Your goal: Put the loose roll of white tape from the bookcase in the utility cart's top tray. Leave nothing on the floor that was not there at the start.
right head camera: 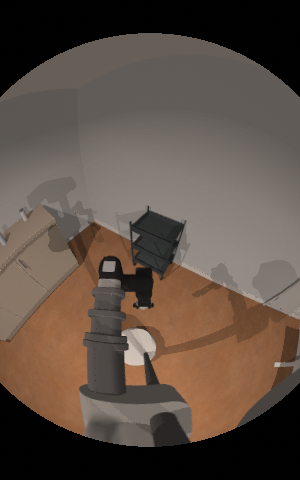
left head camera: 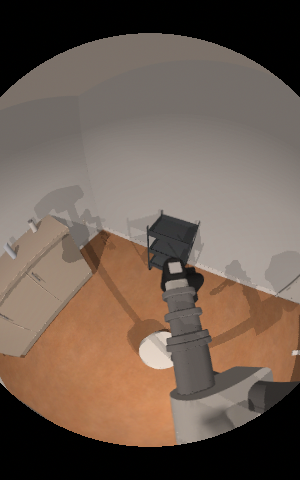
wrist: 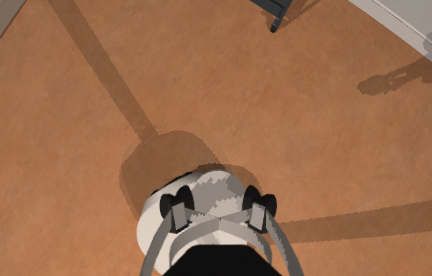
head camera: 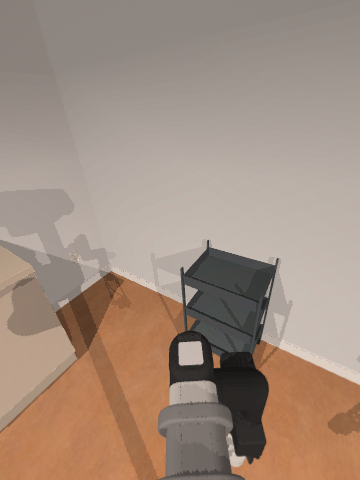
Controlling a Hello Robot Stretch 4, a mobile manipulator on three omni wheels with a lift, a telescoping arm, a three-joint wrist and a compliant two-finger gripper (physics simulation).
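Seen in the pictures: gripper, fingertip midpoint: (right head camera: 142, 306) (wrist: 218, 200) (head camera: 234, 456); robot's base, origin of the base link: (right head camera: 135, 345) (left head camera: 159, 349).
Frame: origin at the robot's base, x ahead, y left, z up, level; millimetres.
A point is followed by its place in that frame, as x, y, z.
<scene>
The dark grey utility cart (head camera: 220, 286) @[1020, -200, 636] (left head camera: 170, 238) @[928, -191, 691] (right head camera: 152, 237) @[923, -196, 673] stands upright against the wall, beyond my arm. Its top tray shows no objects on it. A lower corner of the cart (wrist: 272, 6) @[847, -309, 155] shows at the top of the wrist view. My gripper (wrist: 218, 200) @[267, -87, 835] (right head camera: 143, 305) @[267, -87, 835] points down, in the air over the floor, on the near side of the cart and apart from it. It is shut on the roll of white tape (wrist: 218, 187) @[285, -88, 860], a pale round shape between the two fingertips. In the head camera view the arm and wrist mostly hide the gripper. The bookcase does not show.
A beige cabinet (head camera: 30, 345) @[862, 895, 427] (left head camera: 47, 285) @[566, 1108, 502] (right head camera: 37, 270) @[613, 1074, 484] stands on the left, with small containers on its top. My round white base (left head camera: 156, 350) @[2, 37, 187] (right head camera: 138, 346) @[2, -41, 187] is below the arm. The wall runs behind the cart. A white leg (right head camera: 284, 364) shows at the right edge.
</scene>
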